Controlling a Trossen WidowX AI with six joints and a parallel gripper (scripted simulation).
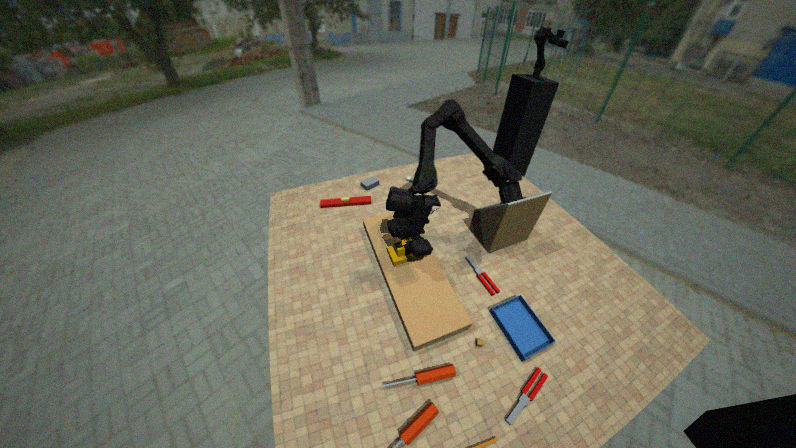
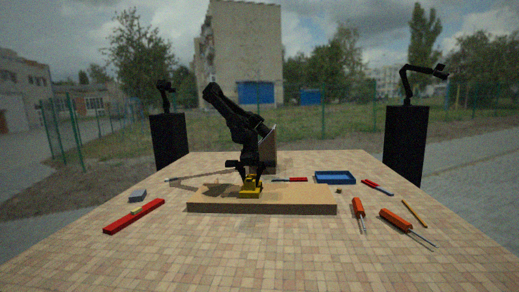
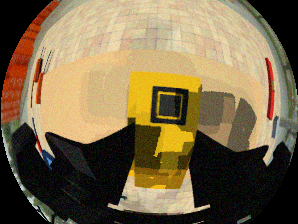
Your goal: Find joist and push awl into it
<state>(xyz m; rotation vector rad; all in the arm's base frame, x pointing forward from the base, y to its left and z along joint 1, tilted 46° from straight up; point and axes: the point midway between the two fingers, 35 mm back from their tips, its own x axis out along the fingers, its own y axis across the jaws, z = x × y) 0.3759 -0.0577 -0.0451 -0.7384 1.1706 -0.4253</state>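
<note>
Right now my gripper tip is 34 cm to the right of the blue tray, 26 cm past it and 5 cm above it. Also, from my gripper tip: small cube (34 cm to the left, 12 cm behind, 6 cm below); stud finder (2 cm above, 1 cm ahead); red level (38 cm to the right, 16 cm ahead, 5 cm below).
</note>
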